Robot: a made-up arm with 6 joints. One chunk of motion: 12 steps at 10 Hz.
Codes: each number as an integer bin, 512 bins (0 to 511) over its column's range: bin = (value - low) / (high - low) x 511, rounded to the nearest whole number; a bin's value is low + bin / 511 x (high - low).
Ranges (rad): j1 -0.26..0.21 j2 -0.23..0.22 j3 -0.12..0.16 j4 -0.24..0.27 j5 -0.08..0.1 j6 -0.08..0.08
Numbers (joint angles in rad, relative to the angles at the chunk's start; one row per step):
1: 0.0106 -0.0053 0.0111 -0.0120 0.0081 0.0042
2: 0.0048 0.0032 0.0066 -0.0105 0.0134 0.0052
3: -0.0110 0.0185 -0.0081 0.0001 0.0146 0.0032
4: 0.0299 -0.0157 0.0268 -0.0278 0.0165 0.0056
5: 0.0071 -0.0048 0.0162 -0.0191 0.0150 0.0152
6: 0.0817 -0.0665 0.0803 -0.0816 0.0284 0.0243
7: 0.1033 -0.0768 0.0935 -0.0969 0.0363 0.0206
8: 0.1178 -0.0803 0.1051 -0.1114 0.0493 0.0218
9: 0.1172 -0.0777 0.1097 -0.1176 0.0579 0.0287
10: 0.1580 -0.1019 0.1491 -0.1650 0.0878 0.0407
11: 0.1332 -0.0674 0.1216 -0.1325 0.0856 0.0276
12: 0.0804 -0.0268 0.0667 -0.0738 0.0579 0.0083
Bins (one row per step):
1: 294 255 239 228 250 269
2: 288 265 231 230 265 272
3: 271 282 204 241 269 266
4: 315 243 268 213 274 273
5: 290 256 249 221 270 304
6: 372 186 366 159 308 333
7: 395 174 390 143 330 321
8: 411 170 411 129 367 325
9: 410 173 419 123 391 347
10: 454 145 491 75 476 385
11: 428 185 441 108 470 344
12: 370 231 341 167 391 282

